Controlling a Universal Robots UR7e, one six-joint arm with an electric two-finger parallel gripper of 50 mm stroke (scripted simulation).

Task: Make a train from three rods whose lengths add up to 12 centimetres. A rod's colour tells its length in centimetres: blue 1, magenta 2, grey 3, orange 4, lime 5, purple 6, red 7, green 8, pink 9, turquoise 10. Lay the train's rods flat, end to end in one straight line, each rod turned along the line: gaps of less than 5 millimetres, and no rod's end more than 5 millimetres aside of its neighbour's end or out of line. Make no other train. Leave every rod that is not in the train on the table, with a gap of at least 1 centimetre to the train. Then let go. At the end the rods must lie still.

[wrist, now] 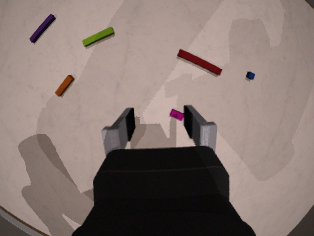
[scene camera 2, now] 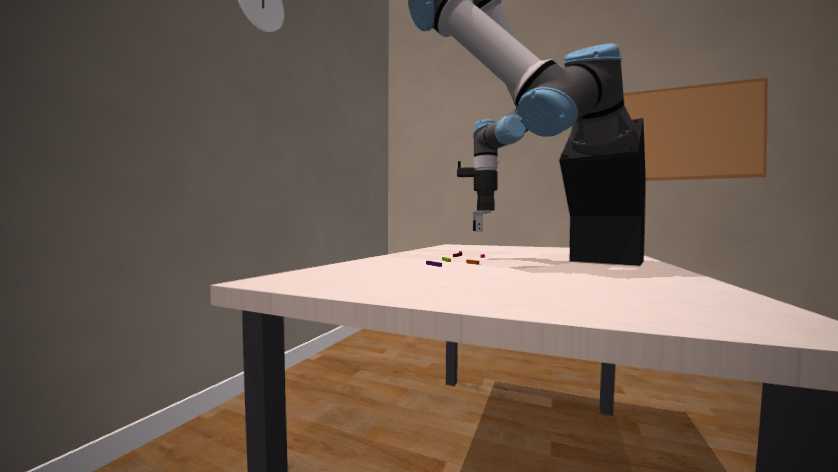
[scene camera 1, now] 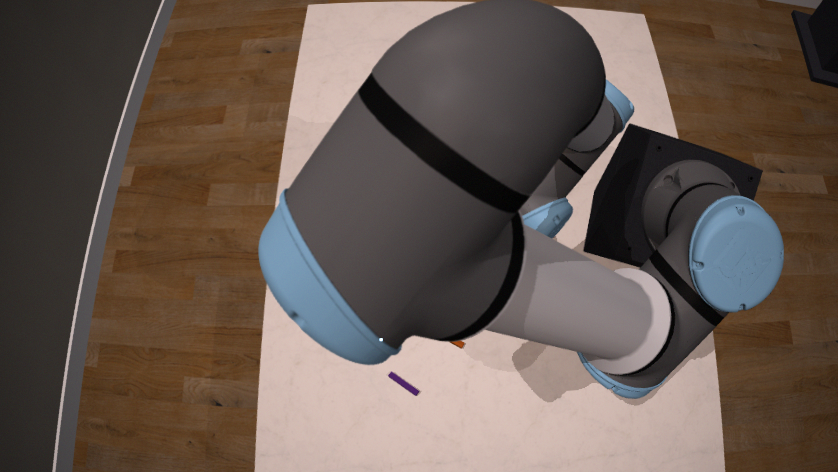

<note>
In view: the gripper (scene camera 2: 477, 231).
The gripper shows as well in the wrist view (wrist: 159, 116).
</note>
